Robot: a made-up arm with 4 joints. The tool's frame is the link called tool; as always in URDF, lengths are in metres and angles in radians. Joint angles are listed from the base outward.
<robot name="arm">
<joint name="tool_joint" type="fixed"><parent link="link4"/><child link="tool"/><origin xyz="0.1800 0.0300 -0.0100"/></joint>
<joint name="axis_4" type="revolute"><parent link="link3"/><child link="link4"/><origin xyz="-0.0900 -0.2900 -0.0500" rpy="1.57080 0.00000 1.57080"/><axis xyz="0 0 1"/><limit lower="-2.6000" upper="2.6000"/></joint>
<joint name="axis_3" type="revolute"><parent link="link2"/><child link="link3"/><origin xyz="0.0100 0.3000 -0.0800" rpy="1.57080 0.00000 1.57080"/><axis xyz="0 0 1"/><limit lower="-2.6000" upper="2.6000"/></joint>
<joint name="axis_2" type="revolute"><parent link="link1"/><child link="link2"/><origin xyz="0.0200 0.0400 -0.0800" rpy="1.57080 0.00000 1.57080"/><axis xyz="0 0 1"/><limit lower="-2.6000" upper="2.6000"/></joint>
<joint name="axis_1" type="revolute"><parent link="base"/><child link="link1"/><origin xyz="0.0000 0.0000 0.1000"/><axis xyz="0 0 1"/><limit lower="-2.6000" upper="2.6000"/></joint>
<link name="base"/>
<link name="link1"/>
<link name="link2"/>
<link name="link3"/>
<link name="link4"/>
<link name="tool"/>
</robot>
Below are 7 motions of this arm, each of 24 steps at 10 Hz.
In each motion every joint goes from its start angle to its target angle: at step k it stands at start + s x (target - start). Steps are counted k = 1, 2, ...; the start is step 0. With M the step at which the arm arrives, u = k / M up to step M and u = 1 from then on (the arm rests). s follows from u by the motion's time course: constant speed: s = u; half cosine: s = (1 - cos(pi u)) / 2; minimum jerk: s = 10 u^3 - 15 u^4 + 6 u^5.
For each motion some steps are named. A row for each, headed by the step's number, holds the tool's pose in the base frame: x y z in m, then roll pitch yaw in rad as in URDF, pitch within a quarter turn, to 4 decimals.
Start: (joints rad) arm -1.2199 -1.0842 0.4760 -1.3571
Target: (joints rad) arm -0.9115 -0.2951 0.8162 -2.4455
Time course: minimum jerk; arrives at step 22
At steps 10, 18, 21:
10: -0.0361 0.3928 0.4589 -0.3947 -0.8731 -2.9669
18: -0.2202 0.3494 0.5707 -0.3250 -0.8027 2.9592
21: -0.2343 0.3408 0.5783 -0.3290 -0.8057 2.9395

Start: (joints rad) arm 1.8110 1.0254 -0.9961 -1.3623
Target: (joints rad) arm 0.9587 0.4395 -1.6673 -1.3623
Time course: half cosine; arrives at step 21
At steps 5, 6, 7, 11, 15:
5: 0.1364 -0.0590 -0.1178 1.1865 0.7577 0.2597
6: 0.1367 -0.0560 -0.1126 1.2105 0.7231 0.1997
7: 0.1380 -0.0529 -0.1064 1.2389 0.6843 0.1331
11: 0.1527 -0.0438 -0.0711 1.3857 0.5062 -0.1675
15: 0.1742 -0.0475 -0.0268 1.5438 0.3414 -0.4451

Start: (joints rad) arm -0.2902 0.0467 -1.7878 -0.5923
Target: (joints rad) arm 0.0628 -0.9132 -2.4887 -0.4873
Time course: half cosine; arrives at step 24
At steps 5, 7, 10, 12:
5: 0.0530 -0.0784 0.2362 2.1049 -0.9766 -2.2646
7: 0.0656 -0.0559 0.2535 2.3000 -1.0295 -2.3935
10: 0.0847 -0.0049 0.2802 2.7391 -1.0757 -2.6945
12: 0.0939 0.0386 0.2939 3.0736 -1.0599 -2.9159

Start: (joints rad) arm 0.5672 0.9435 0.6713 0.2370
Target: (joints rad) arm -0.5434 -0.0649 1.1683 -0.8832
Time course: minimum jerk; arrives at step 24
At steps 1, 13, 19, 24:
1: -0.0858 -0.2708 0.2202 1.0856 0.1668 1.2556
13: -0.2179 -0.1413 0.3036 0.0344 1.0026 -0.2768
19: -0.2383 -0.0018 0.4087 -1.0012 0.6750 -1.6619
24: -0.2297 0.0293 0.4307 -1.0907 0.5617 -1.8161

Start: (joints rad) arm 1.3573 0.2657 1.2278 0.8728
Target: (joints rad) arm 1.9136 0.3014 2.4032 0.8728
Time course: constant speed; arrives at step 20
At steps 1, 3, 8, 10, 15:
1: -0.0696 -0.2019 0.4959 1.2724 0.4033 2.7587
3: -0.0495 -0.1865 0.5119 1.3950 0.4175 2.8946
8: -0.0109 -0.1343 0.5410 1.7042 0.4126 -3.0435
10: -0.0012 -0.1095 0.5478 1.8255 0.3944 -2.9075
15: 0.0070 -0.0441 0.5523 2.1131 0.3124 -2.5841

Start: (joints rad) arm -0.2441 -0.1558 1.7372 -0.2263
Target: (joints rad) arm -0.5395 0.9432 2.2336 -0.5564
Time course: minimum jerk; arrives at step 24
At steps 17, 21, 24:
17: -0.2346 -0.2710 0.2731 2.4545 1.0338 2.3210
21: -0.2554 -0.3024 0.2079 2.2753 0.9697 2.1977
24: -0.2577 -0.3054 0.1997 2.2551 0.9624 2.1847

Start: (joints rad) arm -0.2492 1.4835 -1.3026 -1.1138
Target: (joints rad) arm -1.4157 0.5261 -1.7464 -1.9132
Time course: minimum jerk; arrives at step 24
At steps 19, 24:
19: -0.1236 -0.1160 -0.0983 1.7620 0.8747 -2.8457
24: -0.1336 -0.1168 -0.0901 1.8049 0.8616 -2.8963

